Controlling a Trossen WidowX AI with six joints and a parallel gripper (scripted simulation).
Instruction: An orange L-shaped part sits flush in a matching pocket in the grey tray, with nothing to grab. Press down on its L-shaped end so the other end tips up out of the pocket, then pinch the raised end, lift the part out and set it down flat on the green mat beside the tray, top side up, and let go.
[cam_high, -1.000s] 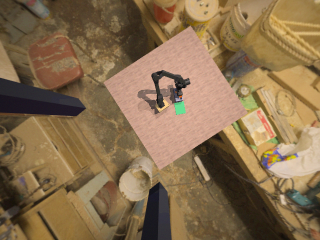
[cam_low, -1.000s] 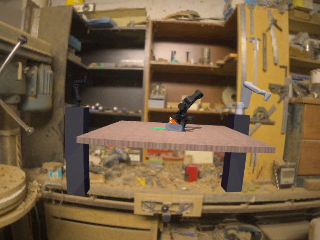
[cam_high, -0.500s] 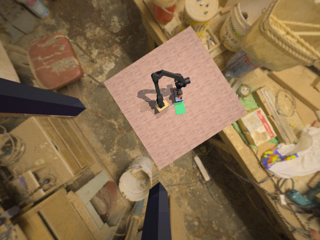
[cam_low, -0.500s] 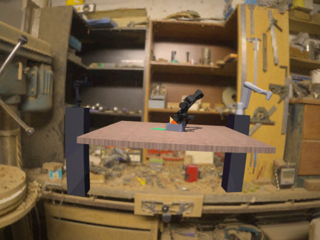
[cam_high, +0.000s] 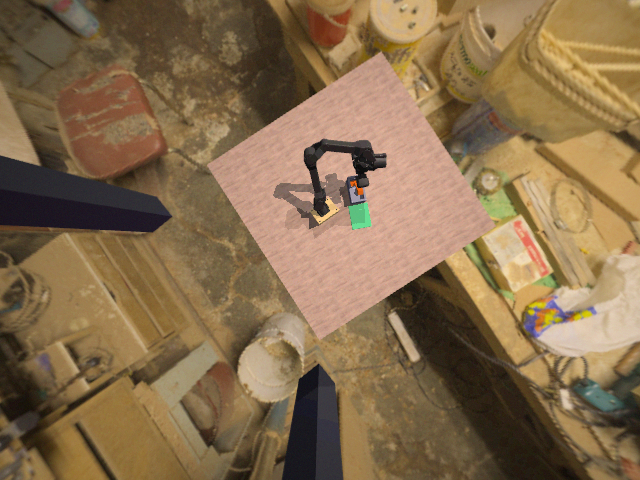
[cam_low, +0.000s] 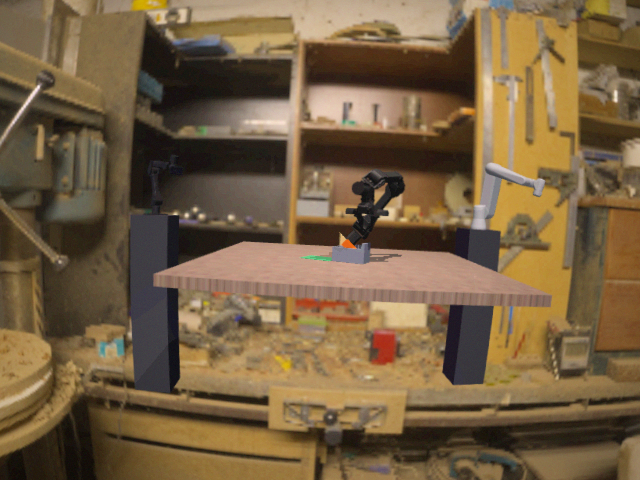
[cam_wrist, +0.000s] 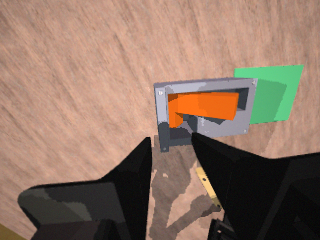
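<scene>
Now: the orange L-shaped part 3 cm behind my gripper tip, 3 cm to the right of it and 10 cm below it. Round my gripper tip: green mat (11 cm behind, 19 cm to the right, 15 cm below).
</scene>
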